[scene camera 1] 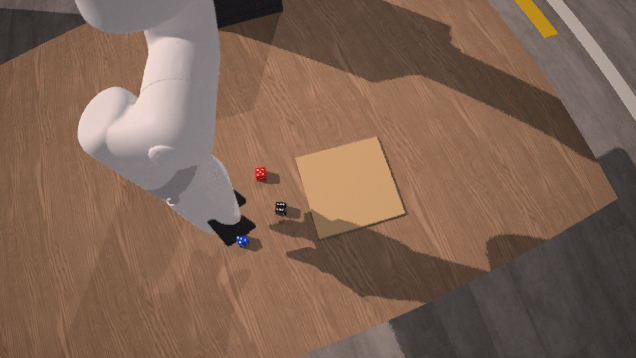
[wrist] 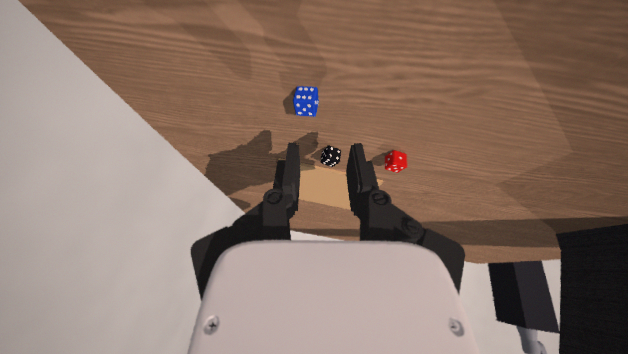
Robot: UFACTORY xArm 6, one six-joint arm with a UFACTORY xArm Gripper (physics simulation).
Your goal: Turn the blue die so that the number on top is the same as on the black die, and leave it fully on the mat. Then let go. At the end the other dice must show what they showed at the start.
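Places are measured from the arm's base along level axes (x right, y back, z down), in millimetres.
Where they show: gripper, fingertip midpoint: [scene camera 1: 242, 217] [wrist: 324, 157].
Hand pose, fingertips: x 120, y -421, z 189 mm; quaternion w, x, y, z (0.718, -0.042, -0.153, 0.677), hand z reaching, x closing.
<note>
Each offset is from my fingertips to the top centre of the thing. Level surfaces: height alone.
The blue die @(dx +15, dy -21, dz +29 mm) [scene camera 1: 242, 241] [wrist: 305, 101] lies on the table, off the mat; the wrist view shows a six-pip face and a five-pip face, but which is on top is unclear. The black die @(dx -59, dy +7, dz +29 mm) [scene camera 1: 281, 208] [wrist: 331, 156] lies between the blue die and the mat @(dx -172, dy +6, dz +41 mm) [scene camera 1: 350, 180] [wrist: 324, 189], with six pips facing the scene camera. The red die @(dx -47, dy +73, dz +29 mm) [scene camera 1: 260, 174] [wrist: 395, 161] shows five pips there. My gripper [scene camera 1: 249, 214] [wrist: 324, 157] is partly open and empty, tilted above the table beside the blue die. In the wrist view the black die appears between the fingers, farther away.
The wooden table @(dz +46 mm) [scene camera 1: 280, 310] [wrist: 425, 65] carries the dice and the mat. A black block [scene camera 1: 250, 9] [wrist: 595, 290] stands at the table's far side in the scene view. The arm covers the table's upper left part, and its shadow crosses the mat's lower edge.
</note>
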